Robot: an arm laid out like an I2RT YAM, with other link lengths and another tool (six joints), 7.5 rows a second.
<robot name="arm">
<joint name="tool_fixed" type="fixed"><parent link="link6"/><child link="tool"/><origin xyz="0.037 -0.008 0.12" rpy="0.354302 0 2.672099"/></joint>
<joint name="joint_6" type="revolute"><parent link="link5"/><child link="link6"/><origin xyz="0 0.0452 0.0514" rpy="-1.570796 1.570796 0"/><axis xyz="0 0 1"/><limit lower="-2.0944" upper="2.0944"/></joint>
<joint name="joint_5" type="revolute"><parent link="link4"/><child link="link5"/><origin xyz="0.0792 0.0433 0.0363" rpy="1.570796 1.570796 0"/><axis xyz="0 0 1"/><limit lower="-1.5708" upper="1.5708"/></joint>
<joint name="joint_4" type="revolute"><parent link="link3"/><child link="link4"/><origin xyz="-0.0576 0.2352 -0.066" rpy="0 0 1.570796"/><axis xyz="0 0 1"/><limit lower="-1.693" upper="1.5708"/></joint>
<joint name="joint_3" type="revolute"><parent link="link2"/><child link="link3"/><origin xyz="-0.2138 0 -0.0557" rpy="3.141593 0 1.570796"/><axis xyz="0 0 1"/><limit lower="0" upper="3.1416"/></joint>
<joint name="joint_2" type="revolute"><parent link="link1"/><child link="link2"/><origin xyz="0.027 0.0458 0.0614" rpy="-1.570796 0 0"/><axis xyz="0 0 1"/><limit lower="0" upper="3.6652"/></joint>
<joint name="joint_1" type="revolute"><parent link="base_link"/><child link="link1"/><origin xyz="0 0 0.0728"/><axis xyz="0 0 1"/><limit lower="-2.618" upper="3.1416"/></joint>
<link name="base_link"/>
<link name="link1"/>
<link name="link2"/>
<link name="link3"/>
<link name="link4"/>
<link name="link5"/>
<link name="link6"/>
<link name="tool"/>
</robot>
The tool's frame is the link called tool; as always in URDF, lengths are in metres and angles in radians.
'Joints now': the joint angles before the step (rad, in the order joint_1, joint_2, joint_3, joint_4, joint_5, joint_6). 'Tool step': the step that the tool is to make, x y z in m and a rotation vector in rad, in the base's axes. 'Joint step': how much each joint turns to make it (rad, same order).
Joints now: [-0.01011, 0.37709, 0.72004, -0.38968, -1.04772, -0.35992]
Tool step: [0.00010, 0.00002, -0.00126, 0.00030, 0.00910, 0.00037]
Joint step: [0.00002, 0.00003, 0.00001, -0.00876, -0.00036, 0.00038]
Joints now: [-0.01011, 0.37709, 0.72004, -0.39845, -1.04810, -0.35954]
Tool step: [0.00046, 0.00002, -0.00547, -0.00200, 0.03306, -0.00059]
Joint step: [0.00001, -0.00003, -0.00002, -0.03701, 0.00077, -0.00457]
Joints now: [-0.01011, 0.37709, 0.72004, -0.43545, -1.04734, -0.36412]
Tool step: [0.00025, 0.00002, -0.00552, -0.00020, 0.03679, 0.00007]
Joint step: [0.00004, 0.00002, 0.00000, -0.03776, 0.00003, -0.00114]
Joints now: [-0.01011, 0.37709, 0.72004, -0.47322, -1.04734, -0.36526]
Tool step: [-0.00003, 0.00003, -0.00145, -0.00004, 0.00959, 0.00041]
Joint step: [-0.00001, -0.00002, -0.00003, -0.00991, -0.00040, -0.00039]
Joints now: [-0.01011, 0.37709, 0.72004, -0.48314, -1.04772, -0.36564]
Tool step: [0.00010, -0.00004, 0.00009, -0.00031, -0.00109, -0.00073]
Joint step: [0.00004, 0.00000, 0.00001, 0.00076, 0.00080, -0.00038]
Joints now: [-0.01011, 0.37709, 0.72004, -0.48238, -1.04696, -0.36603]
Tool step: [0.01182, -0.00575, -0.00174, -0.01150, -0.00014, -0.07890]
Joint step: [-0.00003, 0.00002, 0.00002, -0.00039, 0.07970, -0.00077]
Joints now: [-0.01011, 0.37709, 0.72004, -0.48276, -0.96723, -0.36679]
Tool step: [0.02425, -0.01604, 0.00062, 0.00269, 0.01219, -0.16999]
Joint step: [0.00003, 0.00000, 0.00001, 0.01791, 0.16826, 0.03891]
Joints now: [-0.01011, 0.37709, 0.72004, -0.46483, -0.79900, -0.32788]
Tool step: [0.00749, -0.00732, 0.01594, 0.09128, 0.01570, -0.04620]
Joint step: [0.00000, 0.00039, -0.00002, 0.07746, 0.03852, 0.13314]
